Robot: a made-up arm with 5 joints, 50 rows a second.
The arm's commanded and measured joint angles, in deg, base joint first. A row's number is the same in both.
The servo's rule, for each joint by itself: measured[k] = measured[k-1] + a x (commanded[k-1-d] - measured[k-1]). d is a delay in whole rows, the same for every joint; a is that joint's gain. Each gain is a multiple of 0.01, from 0.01 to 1. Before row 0 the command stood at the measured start. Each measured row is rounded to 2 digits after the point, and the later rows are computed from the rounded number. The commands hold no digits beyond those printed.
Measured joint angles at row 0:
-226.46 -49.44 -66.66 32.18 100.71
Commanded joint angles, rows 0 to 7:
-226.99 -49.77 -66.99 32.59 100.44
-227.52 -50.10 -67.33 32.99 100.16
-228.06 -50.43 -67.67 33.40 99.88
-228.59 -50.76 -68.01 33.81 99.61
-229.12 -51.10 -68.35 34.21 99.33
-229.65 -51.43 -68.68 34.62 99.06
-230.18 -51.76 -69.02 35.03 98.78
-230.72 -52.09 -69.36 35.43 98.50
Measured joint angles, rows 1 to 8:
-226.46 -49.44 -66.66 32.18 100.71
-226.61 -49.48 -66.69 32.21 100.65
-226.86 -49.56 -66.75 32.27 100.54
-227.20 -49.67 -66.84 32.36 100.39
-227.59 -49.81 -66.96 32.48 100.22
-228.02 -49.98 -67.10 32.62 100.02
-228.48 -50.17 -67.26 32.78 99.81
-228.96 -50.38 -67.44 32.96 99.58
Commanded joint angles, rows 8 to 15:
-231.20 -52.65 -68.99 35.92 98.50
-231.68 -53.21 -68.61 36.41 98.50
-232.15 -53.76 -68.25 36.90 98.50
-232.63 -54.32 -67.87 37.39 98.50
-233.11 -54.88 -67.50 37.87 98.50
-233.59 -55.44 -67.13 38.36 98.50
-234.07 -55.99 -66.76 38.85 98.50
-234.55 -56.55 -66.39 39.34 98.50
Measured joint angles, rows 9 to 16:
-229.45 -50.60 -67.63 33.16 99.34
-229.94 -50.87 -67.77 33.38 99.16
-230.43 -51.17 -67.85 33.62 99.01
-230.91 -51.51 -67.89 33.88 98.90
-231.39 -51.88 -67.89 34.16 98.81
-231.87 -52.27 -67.85 34.46 98.74
-232.35 -52.68 -67.78 34.77 98.69
-232.83 -53.11 -67.68 35.10 98.65

